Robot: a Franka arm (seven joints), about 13 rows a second.
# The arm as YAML. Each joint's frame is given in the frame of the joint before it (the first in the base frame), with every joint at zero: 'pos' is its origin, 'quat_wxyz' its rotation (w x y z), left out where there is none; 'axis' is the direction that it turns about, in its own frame. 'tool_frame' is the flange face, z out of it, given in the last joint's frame.
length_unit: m
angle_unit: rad
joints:
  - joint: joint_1
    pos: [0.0, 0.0, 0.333]
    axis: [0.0, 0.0, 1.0]
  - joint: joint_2
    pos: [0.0, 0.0, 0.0]
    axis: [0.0, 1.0, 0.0]
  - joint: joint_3
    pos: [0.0, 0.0, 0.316]
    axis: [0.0, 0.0, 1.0]
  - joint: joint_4
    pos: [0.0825, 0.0, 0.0]
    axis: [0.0, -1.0, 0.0]
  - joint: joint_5
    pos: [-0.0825, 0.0, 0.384]
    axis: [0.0, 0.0, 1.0]
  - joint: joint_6
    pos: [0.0, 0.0, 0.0]
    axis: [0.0, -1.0, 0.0]
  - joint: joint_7
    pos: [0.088, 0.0, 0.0]
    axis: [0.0, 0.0, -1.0]
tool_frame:
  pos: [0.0, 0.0, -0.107]
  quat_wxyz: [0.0, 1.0, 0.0, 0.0]
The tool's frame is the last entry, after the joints.
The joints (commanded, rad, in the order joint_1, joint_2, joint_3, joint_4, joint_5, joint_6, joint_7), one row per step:
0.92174, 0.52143, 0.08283, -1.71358, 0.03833, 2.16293, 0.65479
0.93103, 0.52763, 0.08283, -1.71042, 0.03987, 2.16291, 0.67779
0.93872, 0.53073, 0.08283, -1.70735, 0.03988, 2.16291, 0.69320
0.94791, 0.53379, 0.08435, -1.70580, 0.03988, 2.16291, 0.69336
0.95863, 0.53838, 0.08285, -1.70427, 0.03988, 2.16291, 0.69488
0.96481, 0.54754, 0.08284, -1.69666, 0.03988, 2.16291, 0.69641
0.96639, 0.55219, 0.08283, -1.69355, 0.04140, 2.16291, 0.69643
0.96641, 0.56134, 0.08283, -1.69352, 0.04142, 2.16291, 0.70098
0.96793, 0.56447, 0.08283, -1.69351, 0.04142, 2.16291, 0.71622
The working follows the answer.
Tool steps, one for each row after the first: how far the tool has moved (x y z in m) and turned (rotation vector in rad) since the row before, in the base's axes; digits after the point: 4 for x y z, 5 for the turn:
-0.0049, 0.0038, -0.0027, -0.00401, 0.00260, -0.01467
-0.0039, 0.0033, -0.0007, -0.00147, -0.00013, -0.00777
-0.0058, 0.0039, -0.0013, -0.00072, 0.00160, 0.01027
-0.0052, 0.0033, -0.0024, -0.00304, 0.00120, 0.00785
-0.0026, 0.0034, -0.0028, -0.00115, 0.00130, 0.00433
-0.0006, 0.0011, -0.0017, -0.00059, 0.00210, 0.00047
-0.0003, -0.0005, -0.0061, -0.00800, 0.00504, -0.00451
-0.0010, 0.0003, -0.0021, -0.00430, 0.00118, -0.01361

Tool pose at each row, in the base's axes (x y z in m, rotation vector in rad; rounded; the steps above come from the unrounded poses):
0.3584, 0.5570, 0.2822, 3.09501, 0.49589, -0.15886
0.3535, 0.5608, 0.2795, 3.09558, 0.47245, -0.16376
0.3496, 0.5641, 0.2788, 3.09634, 0.46014, -0.16389
0.3438, 0.5680, 0.2774, 3.09280, 0.47583, -0.16642
0.3385, 0.5713, 0.2750, 3.08762, 0.48723, -0.16878
0.3359, 0.5748, 0.2722, 3.08530, 0.49364, -0.17096
0.3353, 0.5758, 0.2705, 3.08473, 0.49429, -0.17432
0.3350, 0.5753, 0.2644, 3.07863, 0.48563, -0.18372
0.3340, 0.5757, 0.2624, 3.07852, 0.46381, -0.18659

